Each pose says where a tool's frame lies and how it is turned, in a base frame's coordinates. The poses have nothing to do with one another.
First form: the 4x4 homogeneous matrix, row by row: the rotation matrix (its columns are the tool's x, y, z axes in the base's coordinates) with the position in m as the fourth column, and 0 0 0 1 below. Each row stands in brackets.
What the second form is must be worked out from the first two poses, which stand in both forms.
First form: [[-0.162, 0.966, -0.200, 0.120], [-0.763, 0.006, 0.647, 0.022], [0.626, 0.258, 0.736, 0.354], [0, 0, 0, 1]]
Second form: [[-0.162, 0.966, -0.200, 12.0], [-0.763, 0.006, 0.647, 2.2], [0.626, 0.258, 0.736, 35.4], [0, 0, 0, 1]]
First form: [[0.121, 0.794, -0.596, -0.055], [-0.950, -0.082, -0.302, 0.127], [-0.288, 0.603, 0.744, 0.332], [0, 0, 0, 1]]
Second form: [[0.121, 0.794, -0.596, -5.5], [-0.950, -0.082, -0.302, 12.7], [-0.288, 0.603, 0.744, 33.2], [0, 0, 0, 1]]
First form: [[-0.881, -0.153, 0.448, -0.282], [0.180, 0.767, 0.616, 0.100], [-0.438, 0.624, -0.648, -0.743], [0, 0, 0, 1]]
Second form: [[-0.881, -0.153, 0.448, -28.2], [0.180, 0.767, 0.616, 10.0], [-0.438, 0.624, -0.648, -74.3], [0, 0, 0, 1]]
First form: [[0.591, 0.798, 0.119, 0.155], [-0.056, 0.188, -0.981, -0.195], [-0.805, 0.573, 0.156, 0.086], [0, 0, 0, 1]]
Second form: [[0.591, 0.798, 0.119, 15.5], [-0.056, 0.188, -0.981, -19.5], [-0.805, 0.573, 0.156, 8.6], [0, 0, 0, 1]]
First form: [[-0.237, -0.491, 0.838, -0.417], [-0.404, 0.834, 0.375, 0.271], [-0.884, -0.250, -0.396, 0.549], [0, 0, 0, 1]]
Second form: [[-0.237, -0.491, 0.838, -41.7], [-0.404, 0.834, 0.375, 27.1], [-0.884, -0.250, -0.396, 54.9], [0, 0, 0, 1]]
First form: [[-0.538, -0.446, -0.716, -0.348], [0.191, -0.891, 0.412, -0.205], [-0.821, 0.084, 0.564, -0.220], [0, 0, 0, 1]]
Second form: [[-0.538, -0.446, -0.716, -34.8], [0.191, -0.891, 0.412, -20.5], [-0.821, 0.084, 0.564, -22.0], [0, 0, 0, 1]]
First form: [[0.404, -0.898, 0.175, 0.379], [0.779, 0.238, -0.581, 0.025], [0.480, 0.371, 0.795, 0.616], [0, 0, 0, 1]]
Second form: [[0.404, -0.898, 0.175, 37.9], [0.779, 0.238, -0.581, 2.5], [0.480, 0.371, 0.795, 61.6], [0, 0, 0, 1]]
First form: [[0.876, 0.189, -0.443, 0.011], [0.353, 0.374, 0.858, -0.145], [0.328, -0.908, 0.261, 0.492], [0, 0, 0, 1]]
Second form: [[0.876, 0.189, -0.443, 1.1], [0.353, 0.374, 0.858, -14.5], [0.328, -0.908, 0.261, 49.2], [0, 0, 0, 1]]
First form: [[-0.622, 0.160, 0.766, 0.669], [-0.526, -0.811, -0.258, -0.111], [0.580, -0.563, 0.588, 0.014], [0, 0, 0, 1]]
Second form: [[-0.622, 0.160, 0.766, 66.9], [-0.526, -0.811, -0.258, -11.1], [0.580, -0.563, 0.588, 1.4], [0, 0, 0, 1]]
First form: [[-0.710, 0.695, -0.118, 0.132], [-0.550, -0.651, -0.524, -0.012], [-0.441, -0.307, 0.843, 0.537], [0, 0, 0, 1]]
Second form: [[-0.710, 0.695, -0.118, 13.2], [-0.550, -0.651, -0.524, -1.2], [-0.441, -0.307, 0.843, 53.7], [0, 0, 0, 1]]
